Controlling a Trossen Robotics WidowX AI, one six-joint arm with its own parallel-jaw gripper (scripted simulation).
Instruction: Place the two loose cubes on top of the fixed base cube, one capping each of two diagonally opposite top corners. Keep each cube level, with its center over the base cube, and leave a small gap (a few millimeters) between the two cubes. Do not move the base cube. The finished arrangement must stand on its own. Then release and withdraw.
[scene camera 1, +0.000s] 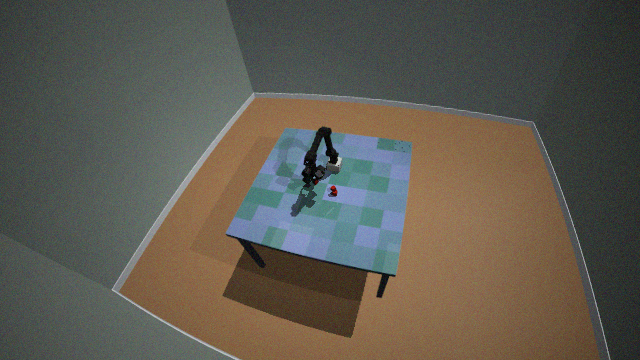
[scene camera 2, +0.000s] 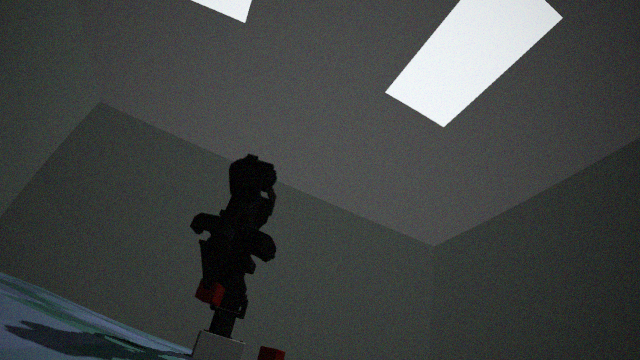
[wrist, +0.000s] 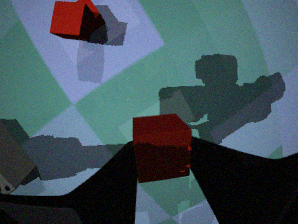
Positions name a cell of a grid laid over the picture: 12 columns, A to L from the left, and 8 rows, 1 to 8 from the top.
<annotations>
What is my gripper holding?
A red cube.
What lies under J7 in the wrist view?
My gripper.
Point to my gripper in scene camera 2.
D7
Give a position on a red cube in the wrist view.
At D1
</annotations>
